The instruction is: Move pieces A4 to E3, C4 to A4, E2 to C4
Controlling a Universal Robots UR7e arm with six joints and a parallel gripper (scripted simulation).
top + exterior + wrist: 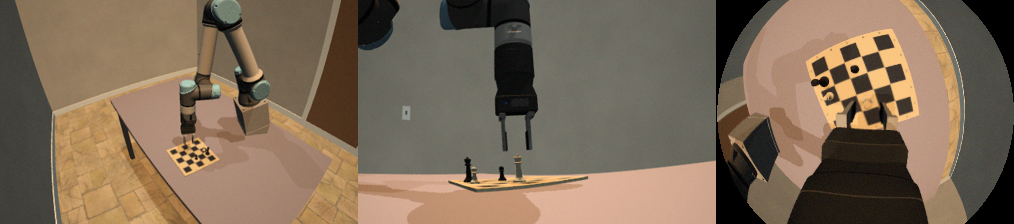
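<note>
My hand is 50 mm above the tall white piece. From my hand the other things lie so: chessboard 80 mm below, 40 mm to the left, 10 mm behind; then white pawn 80 mm behind, 70 mm below, 30 mm to the left; then black pawn 70 mm to the left, 70 mm below, 10 mm behind.
</note>
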